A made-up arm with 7 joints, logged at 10 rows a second.
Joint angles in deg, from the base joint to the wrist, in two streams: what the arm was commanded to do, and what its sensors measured. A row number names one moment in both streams.
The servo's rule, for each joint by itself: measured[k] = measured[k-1] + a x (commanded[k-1-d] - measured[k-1]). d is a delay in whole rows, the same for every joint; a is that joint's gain. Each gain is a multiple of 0.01, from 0.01 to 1. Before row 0 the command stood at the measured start. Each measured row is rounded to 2 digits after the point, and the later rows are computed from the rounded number. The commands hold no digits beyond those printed.
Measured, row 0: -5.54 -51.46 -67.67 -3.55 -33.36 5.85 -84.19
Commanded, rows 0 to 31: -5.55 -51.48 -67.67 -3.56 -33.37 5.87 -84.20; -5.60 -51.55 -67.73 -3.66 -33.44 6.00 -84.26; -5.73 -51.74 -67.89 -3.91 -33.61 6.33 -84.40; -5.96 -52.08 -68.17 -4.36 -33.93 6.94 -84.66; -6.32 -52.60 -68.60 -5.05 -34.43 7.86 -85.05; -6.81 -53.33 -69.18 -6.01 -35.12 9.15 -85.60; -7.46 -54.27 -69.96 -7.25 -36.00 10.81 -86.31; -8.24 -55.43 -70.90 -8.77 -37.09 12.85 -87.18; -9.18 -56.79 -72.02 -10.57 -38.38 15.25 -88.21; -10.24 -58.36 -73.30 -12.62 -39.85 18.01 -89.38; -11.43 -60.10 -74.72 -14.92 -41.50 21.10 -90.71; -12.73 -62.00 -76.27 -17.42 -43.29 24.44 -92.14; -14.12 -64.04 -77.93 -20.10 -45.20 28.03 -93.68; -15.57 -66.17 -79.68 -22.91 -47.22 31.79 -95.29; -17.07 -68.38 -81.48 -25.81 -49.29 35.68 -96.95; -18.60 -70.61 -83.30 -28.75 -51.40 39.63 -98.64; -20.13 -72.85 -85.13 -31.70 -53.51 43.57 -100.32; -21.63 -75.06 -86.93 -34.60 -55.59 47.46 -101.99; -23.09 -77.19 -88.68 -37.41 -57.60 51.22 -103.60; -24.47 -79.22 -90.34 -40.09 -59.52 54.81 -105.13; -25.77 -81.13 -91.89 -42.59 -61.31 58.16 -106.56; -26.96 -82.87 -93.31 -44.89 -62.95 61.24 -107.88; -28.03 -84.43 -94.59 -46.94 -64.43 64.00 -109.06; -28.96 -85.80 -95.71 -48.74 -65.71 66.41 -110.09; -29.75 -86.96 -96.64 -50.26 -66.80 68.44 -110.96; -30.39 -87.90 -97.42 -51.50 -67.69 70.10 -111.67; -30.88 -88.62 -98.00 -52.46 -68.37 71.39 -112.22; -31.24 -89.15 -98.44 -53.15 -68.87 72.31 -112.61; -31.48 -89.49 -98.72 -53.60 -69.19 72.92 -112.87; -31.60 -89.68 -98.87 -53.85 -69.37 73.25 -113.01; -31.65 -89.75 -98.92 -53.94 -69.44 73.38 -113.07; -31.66 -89.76 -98.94 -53.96 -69.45 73.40 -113.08
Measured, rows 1 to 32: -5.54 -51.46 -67.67 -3.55 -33.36 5.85 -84.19; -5.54 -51.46 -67.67 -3.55 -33.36 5.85 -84.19; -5.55 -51.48 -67.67 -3.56 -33.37 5.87 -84.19; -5.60 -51.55 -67.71 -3.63 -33.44 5.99 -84.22; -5.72 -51.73 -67.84 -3.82 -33.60 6.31 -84.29; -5.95 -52.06 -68.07 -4.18 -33.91 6.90 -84.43; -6.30 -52.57 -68.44 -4.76 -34.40 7.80 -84.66; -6.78 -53.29 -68.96 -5.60 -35.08 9.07 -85.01; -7.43 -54.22 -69.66 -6.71 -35.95 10.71 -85.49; -8.20 -55.37 -70.53 -8.09 -37.03 12.72 -86.12; -9.13 -56.72 -71.57 -9.75 -38.31 15.10 -86.89; -10.18 -58.28 -72.78 -11.67 -39.77 17.84 -87.81; -11.37 -60.01 -74.14 -13.85 -41.41 20.90 -88.88; -12.66 -61.90 -75.63 -16.24 -43.20 24.23 -90.09; -14.05 -63.93 -77.24 -18.83 -45.10 27.80 -91.42; -15.49 -66.06 -78.95 -21.56 -47.11 31.55 -92.85; -16.99 -68.26 -80.72 -24.41 -49.18 35.43 -94.37; -18.52 -70.49 -82.53 -27.32 -51.29 39.38 -95.95; -20.05 -72.73 -84.35 -30.25 -53.40 43.32 -97.57; -21.55 -74.94 -86.16 -33.16 -55.48 47.21 -99.21; -23.01 -77.08 -87.92 -36.01 -57.49 50.98 -100.83; -24.40 -79.11 -89.61 -38.74 -59.42 54.58 -102.42; -25.70 -81.03 -91.21 -41.32 -61.22 57.95 -103.95; -26.90 -82.78 -92.68 -43.71 -62.86 61.04 -105.40; -27.97 -84.35 -94.02 -45.87 -64.35 63.82 -106.75; -28.91 -85.73 -95.20 -47.79 -65.64 66.25 -107.99; -29.71 -86.90 -96.21 -49.44 -66.74 68.31 -109.09; -30.36 -87.85 -97.06 -50.82 -67.64 69.99 -110.04; -30.85 -88.58 -97.72 -51.92 -68.33 71.31 -110.85; -31.22 -89.12 -98.22 -52.74 -68.84 72.25 -111.50; -31.47 -89.47 -98.57 -53.32 -69.17 72.88 -112.01; -31.59 -89.67 -98.78 -53.68 -69.36 73.23 -112.38
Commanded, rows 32 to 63: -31.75 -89.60 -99.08 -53.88 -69.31 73.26 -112.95; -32.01 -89.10 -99.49 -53.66 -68.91 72.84 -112.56; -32.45 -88.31 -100.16 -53.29 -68.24 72.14 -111.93; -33.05 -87.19 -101.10 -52.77 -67.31 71.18 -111.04; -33.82 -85.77 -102.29 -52.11 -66.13 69.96 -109.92; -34.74 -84.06 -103.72 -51.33 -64.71 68.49 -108.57; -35.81 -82.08 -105.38 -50.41 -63.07 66.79 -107.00; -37.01 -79.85 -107.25 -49.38 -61.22 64.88 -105.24; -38.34 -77.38 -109.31 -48.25 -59.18 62.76 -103.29; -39.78 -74.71 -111.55 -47.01 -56.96 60.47 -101.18; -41.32 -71.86 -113.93 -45.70 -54.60 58.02 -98.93; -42.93 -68.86 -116.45 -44.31 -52.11 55.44 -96.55; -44.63 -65.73 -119.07 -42.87 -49.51 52.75 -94.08; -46.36 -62.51 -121.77 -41.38 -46.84 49.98 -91.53; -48.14 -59.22 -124.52 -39.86 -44.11 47.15 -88.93; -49.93 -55.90 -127.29 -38.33 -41.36 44.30 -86.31; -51.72 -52.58 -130.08 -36.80 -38.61 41.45 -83.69; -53.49 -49.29 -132.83 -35.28 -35.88 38.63 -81.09; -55.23 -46.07 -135.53 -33.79 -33.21 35.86 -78.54; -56.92 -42.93 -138.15 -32.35 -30.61 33.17 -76.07; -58.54 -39.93 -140.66 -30.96 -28.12 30.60 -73.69; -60.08 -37.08 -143.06 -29.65 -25.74 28.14 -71.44; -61.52 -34.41 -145.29 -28.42 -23.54 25.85 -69.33; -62.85 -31.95 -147.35 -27.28 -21.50 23.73 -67.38; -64.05 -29.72 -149.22 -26.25 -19.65 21.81 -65.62; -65.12 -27.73 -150.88 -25.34 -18.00 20.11 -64.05; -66.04 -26.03 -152.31 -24.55 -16.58 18.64 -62.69; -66.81 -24.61 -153.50 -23.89 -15.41 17.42 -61.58; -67.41 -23.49 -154.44 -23.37 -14.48 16.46 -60.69; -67.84 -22.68 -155.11 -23.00 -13.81 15.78 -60.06; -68.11 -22.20 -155.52 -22.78 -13.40 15.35 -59.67; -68.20 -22.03 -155.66 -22.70 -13.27 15.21 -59.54
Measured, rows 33 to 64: -31.65 -89.75 -98.88 -53.85 -69.44 73.37 -112.64; -31.66 -89.76 -98.92 -53.92 -69.45 73.40 -112.80; -31.75 -89.61 -99.03 -53.89 -69.32 73.27 -112.86; -32.00 -89.13 -99.35 -53.74 -68.93 72.87 -112.75; -32.43 -88.35 -99.92 -53.44 -68.27 72.18 -112.45; -33.02 -87.25 -100.75 -52.99 -67.36 71.24 -111.93; -33.78 -85.84 -101.83 -52.40 -66.19 70.04 -111.19; -34.69 -84.15 -103.15 -51.68 -64.78 68.58 -110.22; -35.75 -82.18 -104.71 -50.83 -63.16 66.90 -109.03; -36.95 -79.97 -106.49 -49.86 -61.32 65.00 -107.63; -38.27 -77.51 -108.46 -48.78 -59.29 62.89 -106.02; -39.70 -74.85 -110.62 -47.59 -57.08 60.62 -104.23; -41.24 -72.01 -112.94 -46.32 -54.72 58.18 -102.27; -42.85 -69.02 -115.40 -44.97 -52.24 55.60 -100.15; -44.54 -65.89 -117.97 -43.56 -49.65 52.92 -97.90; -46.27 -62.68 -120.63 -42.10 -46.98 50.16 -95.54; -48.05 -59.39 -123.35 -40.60 -44.25 47.33 -93.09; -49.84 -56.07 -126.11 -39.08 -41.50 44.48 -90.58; -51.63 -52.75 -128.89 -37.55 -38.75 41.63 -88.03; -53.40 -49.46 -131.65 -36.03 -36.02 38.81 -85.46; -55.14 -46.24 -134.37 -34.53 -33.35 36.04 -82.90; -56.83 -43.10 -137.02 -33.07 -30.75 33.34 -80.37; -58.45 -40.09 -139.57 -31.66 -28.25 30.76 -77.90; -60.00 -37.23 -142.01 -30.31 -25.87 28.30 -75.51; -61.44 -34.55 -144.31 -29.04 -23.66 26.00 -73.22; -62.78 -32.08 -146.44 -27.86 -21.61 23.87 -71.06; -63.99 -29.84 -148.39 -26.78 -19.75 21.93 -69.05; -65.06 -27.84 -150.13 -25.82 -18.09 20.22 -67.20; -65.99 -26.12 -151.66 -24.97 -16.66 18.73 -65.53; -66.77 -24.69 -152.95 -24.25 -15.47 17.50 -64.07; -67.38 -23.55 -153.99 -23.66 -14.53 16.52 -62.82; -67.82 -22.72 -154.77 -23.22 -13.85 15.82 -61.80
